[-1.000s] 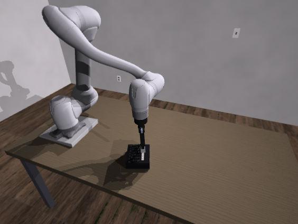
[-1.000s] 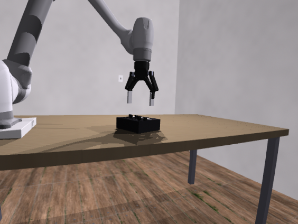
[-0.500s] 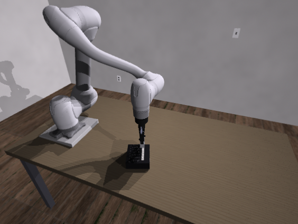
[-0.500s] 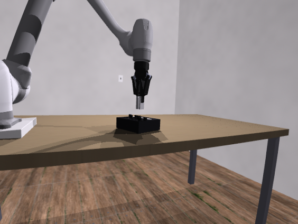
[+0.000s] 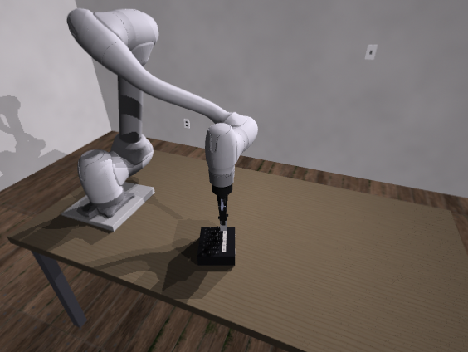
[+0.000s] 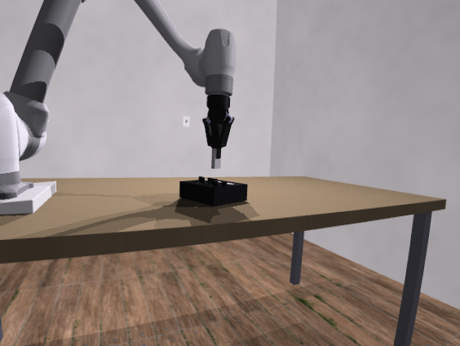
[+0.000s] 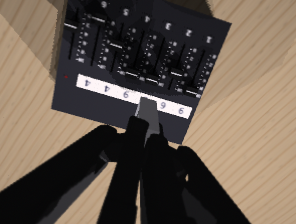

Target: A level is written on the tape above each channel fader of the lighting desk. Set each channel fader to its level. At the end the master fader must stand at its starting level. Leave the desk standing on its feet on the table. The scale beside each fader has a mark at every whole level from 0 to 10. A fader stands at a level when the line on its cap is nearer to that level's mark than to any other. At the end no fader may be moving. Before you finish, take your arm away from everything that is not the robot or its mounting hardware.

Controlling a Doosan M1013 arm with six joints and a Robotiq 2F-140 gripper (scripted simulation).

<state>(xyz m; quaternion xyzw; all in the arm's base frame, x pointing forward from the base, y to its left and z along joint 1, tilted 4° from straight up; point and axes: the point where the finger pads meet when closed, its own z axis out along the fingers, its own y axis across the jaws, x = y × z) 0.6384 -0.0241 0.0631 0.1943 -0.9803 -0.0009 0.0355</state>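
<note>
My hand is 2 cm past the channel 3 fader cap, 1 cm to the left of it and 7 cm above it. Round my hand: channel 5 fader cap (3 cm behind, 6 cm to the right, 7 cm below); then channel 1 fader cap (4 cm behind, 3 cm to the left, 7 cm below); then channel 4 fader cap (1 cm behind, 3 cm to the right, 7 cm below).
</note>
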